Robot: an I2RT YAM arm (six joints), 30 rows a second.
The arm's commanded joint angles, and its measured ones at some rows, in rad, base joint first. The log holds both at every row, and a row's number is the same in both.
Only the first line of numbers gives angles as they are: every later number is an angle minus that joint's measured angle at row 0.
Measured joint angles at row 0:
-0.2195 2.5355 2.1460 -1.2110 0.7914 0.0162
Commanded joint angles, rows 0 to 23:
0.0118 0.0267 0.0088 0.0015 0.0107 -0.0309
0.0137 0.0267 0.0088 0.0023 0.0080 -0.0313
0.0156 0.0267 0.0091 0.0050 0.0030 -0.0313
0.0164 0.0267 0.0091 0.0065 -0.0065 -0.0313
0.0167 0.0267 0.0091 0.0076 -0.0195 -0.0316
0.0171 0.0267 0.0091 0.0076 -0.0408 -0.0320
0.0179 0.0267 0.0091 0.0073 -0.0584 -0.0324
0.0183 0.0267 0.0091 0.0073 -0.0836 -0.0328
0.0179 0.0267 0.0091 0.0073 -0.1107 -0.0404
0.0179 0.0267 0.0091 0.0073 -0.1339 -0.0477
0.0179 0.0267 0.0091 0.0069 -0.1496 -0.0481
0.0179 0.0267 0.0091 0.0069 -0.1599 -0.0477
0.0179 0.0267 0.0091 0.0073 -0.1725 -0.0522
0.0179 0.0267 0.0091 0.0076 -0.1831 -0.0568
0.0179 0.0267 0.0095 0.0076 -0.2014 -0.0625
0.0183 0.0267 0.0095 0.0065 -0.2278 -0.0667
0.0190 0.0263 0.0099 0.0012 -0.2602 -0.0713
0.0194 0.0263 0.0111 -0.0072 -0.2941 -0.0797
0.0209 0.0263 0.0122 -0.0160 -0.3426 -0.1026
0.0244 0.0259 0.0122 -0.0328 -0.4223 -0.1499
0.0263 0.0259 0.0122 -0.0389 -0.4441 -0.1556
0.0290 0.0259 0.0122 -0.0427 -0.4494 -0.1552
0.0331 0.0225 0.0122 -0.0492 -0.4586 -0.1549
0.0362 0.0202 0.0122 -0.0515 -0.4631 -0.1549
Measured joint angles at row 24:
0.0145 0.0011 0.0244 -0.0416 -0.2632 -0.1156
